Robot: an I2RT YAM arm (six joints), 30 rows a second.
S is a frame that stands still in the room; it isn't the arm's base.
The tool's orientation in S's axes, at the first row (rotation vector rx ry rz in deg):
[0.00, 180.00, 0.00]
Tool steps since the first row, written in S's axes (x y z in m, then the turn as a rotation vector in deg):
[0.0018, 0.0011, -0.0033, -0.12, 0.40, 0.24]
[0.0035, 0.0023, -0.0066, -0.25, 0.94, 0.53]
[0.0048, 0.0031, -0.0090, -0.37, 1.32, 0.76]
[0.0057, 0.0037, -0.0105, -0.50, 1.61, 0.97]
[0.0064, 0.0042, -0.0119, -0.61, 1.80, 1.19]
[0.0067, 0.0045, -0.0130, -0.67, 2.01, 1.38]
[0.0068, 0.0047, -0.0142, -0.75, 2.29, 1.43]
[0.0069, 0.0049, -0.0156, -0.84, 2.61, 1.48]
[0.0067, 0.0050, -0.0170, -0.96, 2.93, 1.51]
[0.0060, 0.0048, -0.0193, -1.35, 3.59, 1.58]
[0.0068, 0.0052, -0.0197, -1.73, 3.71, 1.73]
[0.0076, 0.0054, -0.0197, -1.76, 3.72, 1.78]
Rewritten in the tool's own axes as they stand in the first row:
[-0.0018, 0.0011, 0.0033, 0.12, 0.40, -0.24]
[-0.0035, 0.0023, 0.0066, 0.25, 0.94, -0.53]
[-0.0048, 0.0031, 0.0090, 0.37, 1.32, -0.76]
[-0.0057, 0.0037, 0.0105, 0.50, 1.61, -0.97]
[-0.0064, 0.0042, 0.0119, 0.61, 1.80, -1.19]
[-0.0067, 0.0045, 0.0130, 0.67, 2.01, -1.38]
[-0.0068, 0.0047, 0.0142, 0.75, 2.29, -1.43]
[-0.0069, 0.0049, 0.0156, 0.84, 2.61, -1.48]
[-0.0067, 0.0050, 0.0170, 0.96, 2.93, -1.51]
[-0.0060, 0.0048, 0.0193, 1.35, 3.59, -1.58]
[-0.0068, 0.0052, 0.0197, 1.73, 3.71, -1.73]
[-0.0076, 0.0054, 0.0197, 1.76, 3.72, -1.78]

